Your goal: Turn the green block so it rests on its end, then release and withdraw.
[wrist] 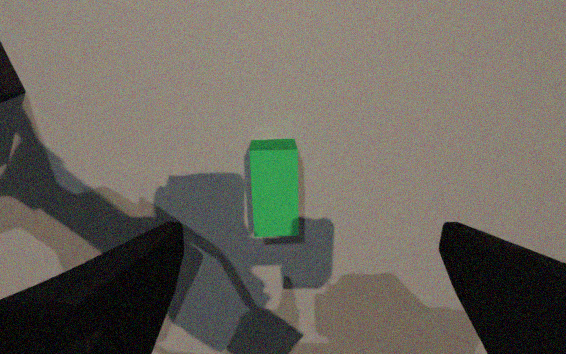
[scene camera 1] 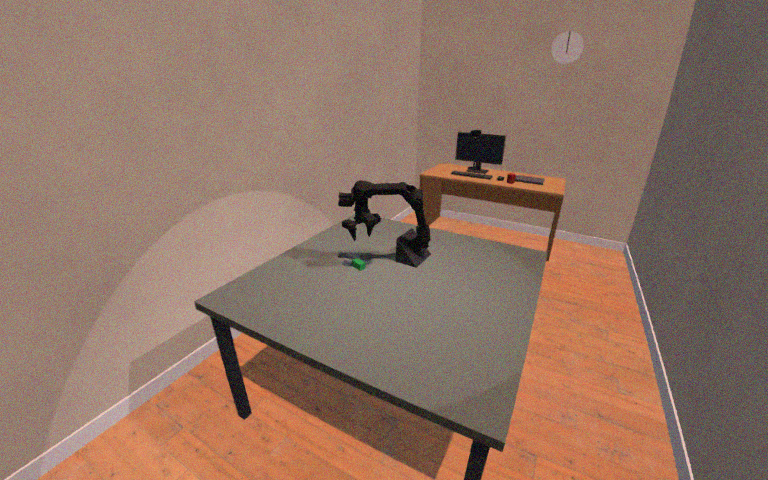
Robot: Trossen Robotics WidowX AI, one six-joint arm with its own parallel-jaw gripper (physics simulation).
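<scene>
The green block [scene camera 1: 358, 264] [wrist: 274, 192] lies flat on its long side on the grey-green table [scene camera 1: 407, 322]. In the wrist view its long side runs up and down the picture, in line with the gap between the fingers, and one dark green end face shows at its top. My gripper [scene camera 1: 362, 237] [wrist: 313, 236] is open and empty, pointing down well above the table. In the wrist view the fingertips stand wide apart, one on each side of the block, touching nothing. The gripper's shadow falls around the block's lower part.
The arm's base [scene camera 1: 412, 249] stands on the table, right of the block in the scene view. A wooden desk [scene camera 1: 492, 191] with a monitor [scene camera 1: 480, 148], a keyboard [scene camera 1: 471, 174] and a red mug [scene camera 1: 511, 178] stands behind the table. A wall runs along the table's left side.
</scene>
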